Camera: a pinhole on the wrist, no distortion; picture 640 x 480 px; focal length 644.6 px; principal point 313.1 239.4 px. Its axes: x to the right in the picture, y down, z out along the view. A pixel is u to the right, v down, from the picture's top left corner.
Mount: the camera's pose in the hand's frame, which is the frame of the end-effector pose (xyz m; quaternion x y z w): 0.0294 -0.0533 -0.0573 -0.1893 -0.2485 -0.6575 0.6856
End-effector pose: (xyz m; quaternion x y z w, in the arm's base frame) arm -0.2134 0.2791 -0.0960 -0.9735 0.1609 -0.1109 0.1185
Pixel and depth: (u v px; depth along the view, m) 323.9 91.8 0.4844
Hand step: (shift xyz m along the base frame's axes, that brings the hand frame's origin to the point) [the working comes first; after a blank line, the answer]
In the camera's frame: 0.0081 -0.1109 0.4844

-0.0943 -0.0929 -0.3927
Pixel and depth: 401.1 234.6 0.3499
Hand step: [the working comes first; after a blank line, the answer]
In the camera's frame: 0.0478 -0.0026 0.3499

0.0272 -0.0533 -0.2700
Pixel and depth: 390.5 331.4 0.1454
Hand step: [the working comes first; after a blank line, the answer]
In the camera's frame: 0.0175 0.0208 0.1454

0.0467 -0.0163 -0.0662
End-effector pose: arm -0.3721 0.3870 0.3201 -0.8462 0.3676 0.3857 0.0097
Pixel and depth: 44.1 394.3 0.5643
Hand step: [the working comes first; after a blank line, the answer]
In the camera's frame: -0.2355 0.1356 0.5643

-0.4249 -0.3349 -0.1328
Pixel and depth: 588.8 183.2 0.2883
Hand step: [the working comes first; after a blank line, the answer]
In the camera's frame: 0.1233 -0.0251 0.2883

-0.1768 0.0758 -0.1551
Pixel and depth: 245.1 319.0 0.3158
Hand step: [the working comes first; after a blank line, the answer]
In the camera's frame: -0.0333 0.0390 0.3158

-0.2008 -0.0876 -0.1088
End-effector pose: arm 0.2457 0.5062 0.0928 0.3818 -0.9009 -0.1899 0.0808
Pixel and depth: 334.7 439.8 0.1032
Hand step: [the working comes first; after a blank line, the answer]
In the camera's frame: 0.0035 0.0321 0.1032

-0.0491 -0.0248 -0.0248
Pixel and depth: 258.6 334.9 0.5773
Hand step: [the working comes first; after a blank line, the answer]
In the camera's frame: -0.0488 0.0855 0.5773

-0.3710 0.2740 -0.2182
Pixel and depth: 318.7 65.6 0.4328
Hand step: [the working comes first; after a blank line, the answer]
In the camera's frame: 0.0038 -0.1167 0.4328

-0.1199 0.2919 -0.1844
